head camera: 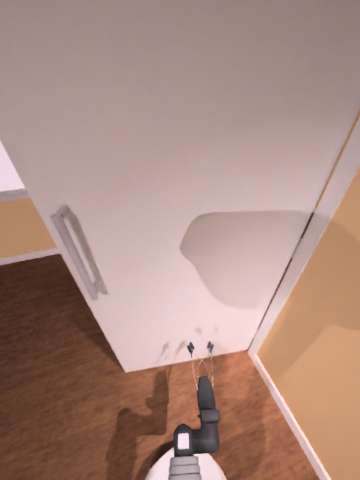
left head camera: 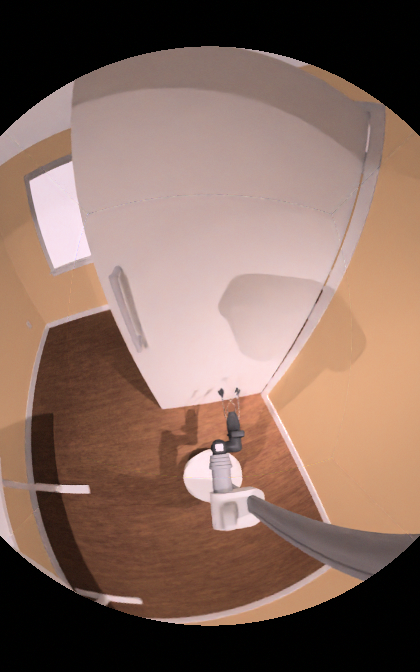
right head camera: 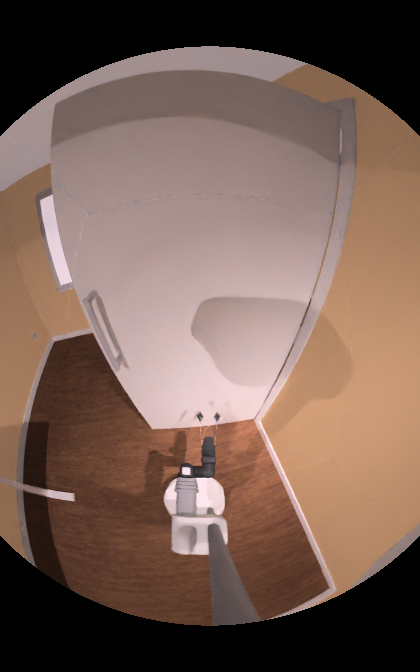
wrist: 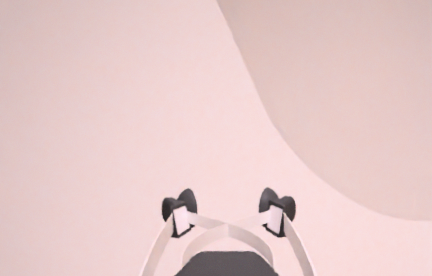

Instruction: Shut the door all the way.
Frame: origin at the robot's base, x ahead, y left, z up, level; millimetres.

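Where they show: gripper, between the fingertips: [head camera: 199, 341] [wrist: 228, 203].
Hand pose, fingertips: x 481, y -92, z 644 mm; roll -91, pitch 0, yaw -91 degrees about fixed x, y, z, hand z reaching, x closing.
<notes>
After its pixels a point has its place.
The white door [head camera: 150, 165] {x 624, y 59, z 1376 mm} [left head camera: 200, 235] [right head camera: 190, 250] [wrist: 100, 100] {x 619, y 103, z 774 mm} stands ajar into the room, hinged at its right side along a white frame [head camera: 300, 265] {x 635, y -527, z 946 mm} [left head camera: 345, 265] [right head camera: 325, 295]. A grey bar handle [head camera: 75, 255] {x 523, y 299, z 1153 mm} [left head camera: 127, 310] [right head camera: 104, 331] is near its left edge. My gripper [head camera: 200, 347] {x 481, y -92, z 644 mm} [left head camera: 229, 392] [right head camera: 208, 416] [wrist: 228, 203] {x 481, y -92, z 644 mm} is open and empty, its fingertips facing the lower right part of the door, right of and lower than the handle. The door fills the wrist view behind the fingers. Whether the fingertips touch it I cannot tell.
A tan wall [head camera: 320, 380] {x 340, y -623, z 512 mm} [left head camera: 370, 425] [right head camera: 375, 440] with a white baseboard [head camera: 287, 415] {x 301, y -621, z 27 mm} runs along the right. A window [left head camera: 60, 215] [right head camera: 56, 245] is in the wall beyond the door's left edge. White legs [left head camera: 75, 488] [right head camera: 60, 495] stand on the wooden floor [left head camera: 125, 525] at the left.
</notes>
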